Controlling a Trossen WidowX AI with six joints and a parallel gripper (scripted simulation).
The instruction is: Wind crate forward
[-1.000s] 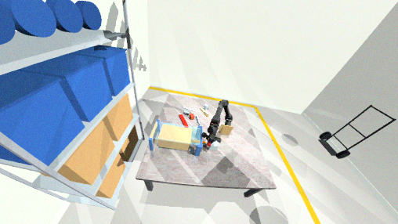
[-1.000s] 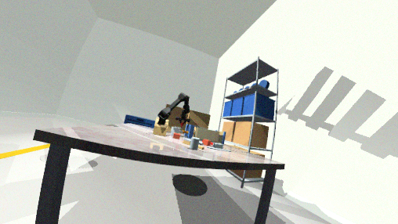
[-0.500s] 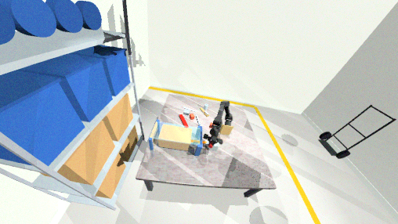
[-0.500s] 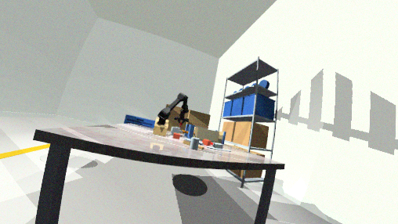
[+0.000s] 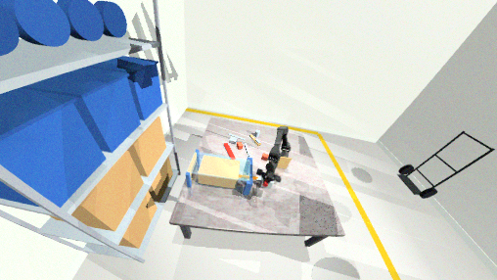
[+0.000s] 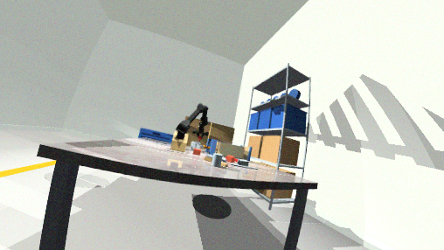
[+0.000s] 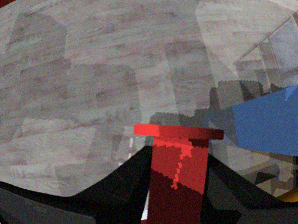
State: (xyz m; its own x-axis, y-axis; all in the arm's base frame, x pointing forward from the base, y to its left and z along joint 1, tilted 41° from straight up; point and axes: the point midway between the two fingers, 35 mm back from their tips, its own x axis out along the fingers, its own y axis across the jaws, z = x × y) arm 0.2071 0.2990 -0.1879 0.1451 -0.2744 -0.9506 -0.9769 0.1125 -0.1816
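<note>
My gripper tip is now 60 mm past the winch, 120 mm to the left of it and 100 mm above it. Also, from my gripper tip: red bar 320 mm ahead, 410 mm to the right, 130 mm below.
</note>
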